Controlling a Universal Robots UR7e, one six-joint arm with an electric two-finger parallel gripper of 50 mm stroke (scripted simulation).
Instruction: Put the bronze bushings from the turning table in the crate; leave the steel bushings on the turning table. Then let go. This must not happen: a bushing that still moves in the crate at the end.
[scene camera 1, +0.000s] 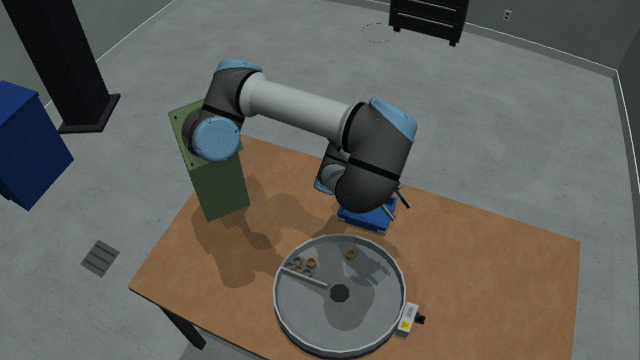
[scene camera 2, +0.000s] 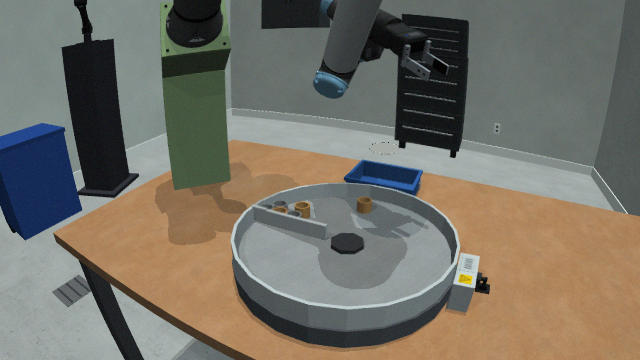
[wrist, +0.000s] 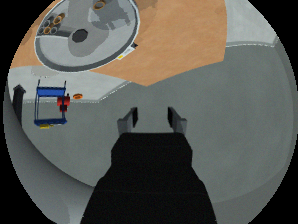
Note:
In view: my gripper (wrist: 152, 113), a blue crate (scene camera 2: 399, 178) and a grey turning table (scene camera 2: 402, 253).
The blue crate also shows in scene camera 1 (scene camera 1: 378, 216). The grey turning table shows as well in scene camera 1 (scene camera 1: 362, 302).

